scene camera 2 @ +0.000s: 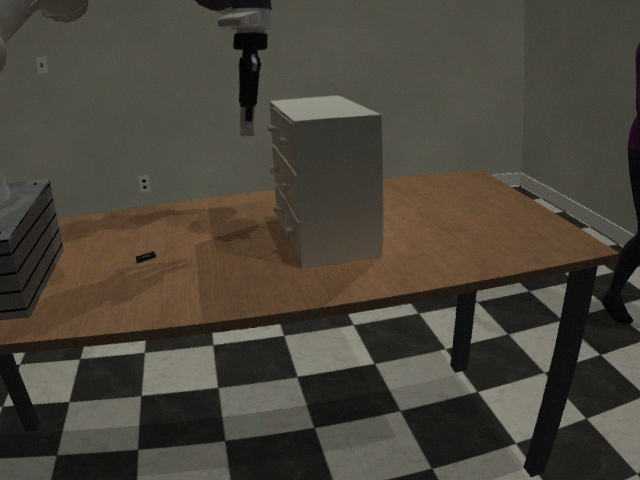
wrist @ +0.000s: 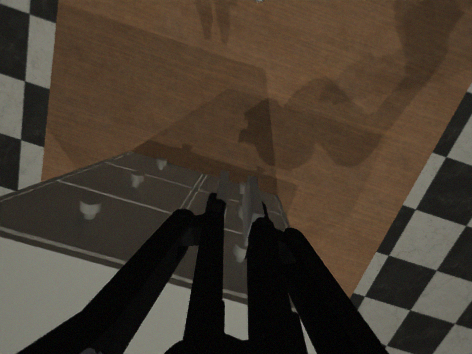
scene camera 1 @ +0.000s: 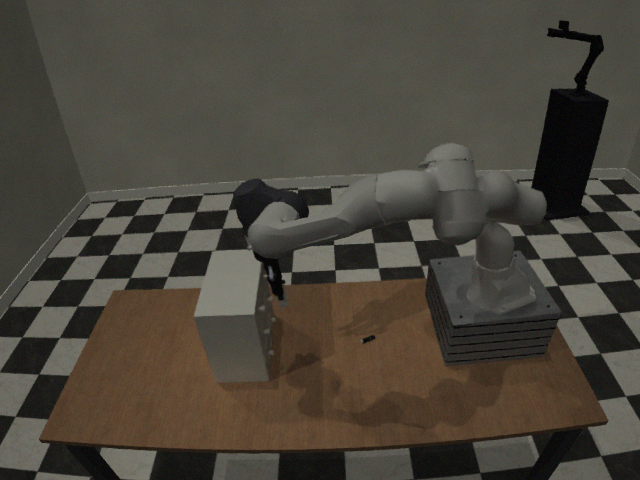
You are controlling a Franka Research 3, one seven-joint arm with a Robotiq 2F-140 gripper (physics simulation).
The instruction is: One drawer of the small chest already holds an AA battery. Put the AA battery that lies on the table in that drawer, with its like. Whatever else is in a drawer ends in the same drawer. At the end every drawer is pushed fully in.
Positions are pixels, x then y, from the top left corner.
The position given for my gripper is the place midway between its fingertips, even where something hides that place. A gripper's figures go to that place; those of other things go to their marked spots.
Labels:
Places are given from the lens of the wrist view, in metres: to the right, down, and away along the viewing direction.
my gripper (wrist: 235, 186): 0.00, 0.01, 0.22
small white chest (wrist: 52, 284): -0.14, 0.08, 0.18
drawer (wrist: 233, 222): 0.00, 0.06, 0.31
The marked spots on the small white chest and the drawer are 0.19 m apart.

